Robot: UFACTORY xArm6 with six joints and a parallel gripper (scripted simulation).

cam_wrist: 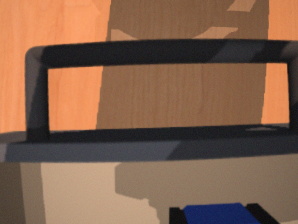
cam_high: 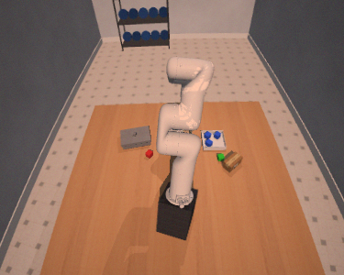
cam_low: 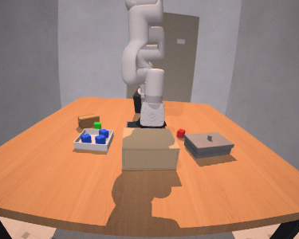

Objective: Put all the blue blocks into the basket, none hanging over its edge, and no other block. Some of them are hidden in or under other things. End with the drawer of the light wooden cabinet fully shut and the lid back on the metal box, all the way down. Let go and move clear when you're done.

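Right now my hand is 2 cm to the left of the drawer. Round my hand: white basket 25 cm to the right, 3 cm below, 3 cm behind; light wooden cabinet 6 cm ahead, 3 cm to the right; red block 17 cm to the left, 4 cm behind, 2 cm below.
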